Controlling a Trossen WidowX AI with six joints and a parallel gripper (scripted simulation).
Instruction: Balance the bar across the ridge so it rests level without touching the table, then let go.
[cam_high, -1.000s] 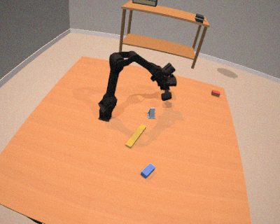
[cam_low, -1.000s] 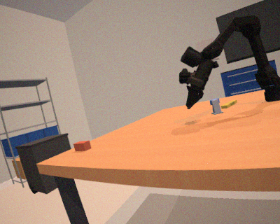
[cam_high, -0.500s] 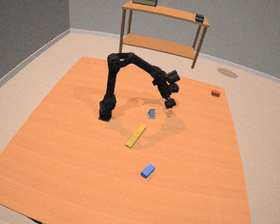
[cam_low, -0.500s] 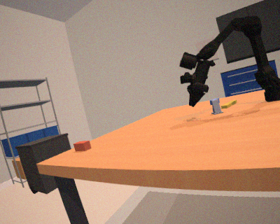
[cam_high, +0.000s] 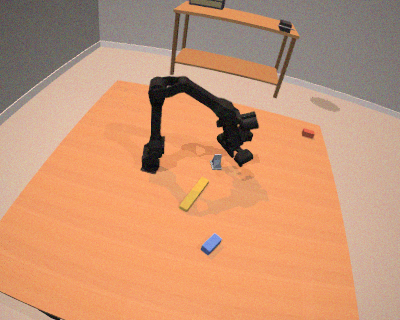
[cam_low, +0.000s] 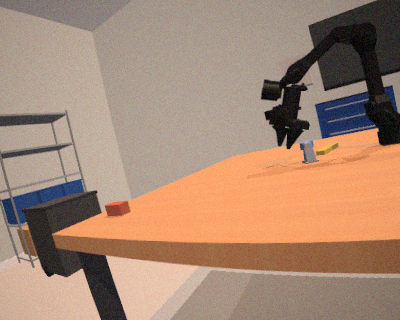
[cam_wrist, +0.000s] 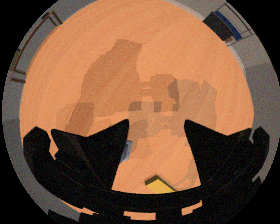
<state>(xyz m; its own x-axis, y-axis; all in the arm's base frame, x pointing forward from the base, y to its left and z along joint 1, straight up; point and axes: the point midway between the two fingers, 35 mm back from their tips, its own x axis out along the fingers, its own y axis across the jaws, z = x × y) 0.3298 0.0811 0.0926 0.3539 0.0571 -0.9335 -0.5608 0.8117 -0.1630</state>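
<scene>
Now: the yellow bar 14 cm behind my gripper tip, 17 cm to the right of it and 5 cm below it. From my gripper tip the other things lie so: small red block (40 cm ahead, 42 cm to the left, 4 cm below); then blue block (4 cm behind, 37 cm to the right, 4 cm below).
</scene>
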